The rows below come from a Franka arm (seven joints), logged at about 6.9 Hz.
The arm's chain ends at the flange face. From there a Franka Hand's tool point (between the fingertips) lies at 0.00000 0.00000 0.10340 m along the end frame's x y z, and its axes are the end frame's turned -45 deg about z.
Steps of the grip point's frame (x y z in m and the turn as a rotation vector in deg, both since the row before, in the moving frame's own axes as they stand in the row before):
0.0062, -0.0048, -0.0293, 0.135, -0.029, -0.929
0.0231, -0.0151, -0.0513, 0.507, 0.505, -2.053
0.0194, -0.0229, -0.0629, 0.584, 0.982, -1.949
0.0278, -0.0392, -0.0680, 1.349, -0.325, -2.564
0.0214, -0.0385, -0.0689, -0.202, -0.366, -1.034
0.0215, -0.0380, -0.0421, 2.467, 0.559, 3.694
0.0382, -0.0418, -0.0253, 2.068, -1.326, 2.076
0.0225, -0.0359, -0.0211, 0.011, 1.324, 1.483
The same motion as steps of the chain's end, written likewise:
0.0012, -0.0076, -0.0293, 0.075, -0.116, -0.929
0.0057, -0.0257, -0.0513, 0.716, -0.001, -2.053
-0.0029, -0.0279, -0.0629, 1.107, 0.281, -1.949
-0.0059, -0.0461, -0.0680, 0.724, -1.184, -2.564
-0.0119, -0.0431, -0.0689, -0.402, -0.116, -1.034
-0.0094, -0.0381, -0.0420, 2.140, -1.349, 3.694
0.0018, -0.0555, -0.0252, 0.525, -2.400, 2.076
-0.0112, -0.0396, -0.0211, 0.944, 0.928, 1.483

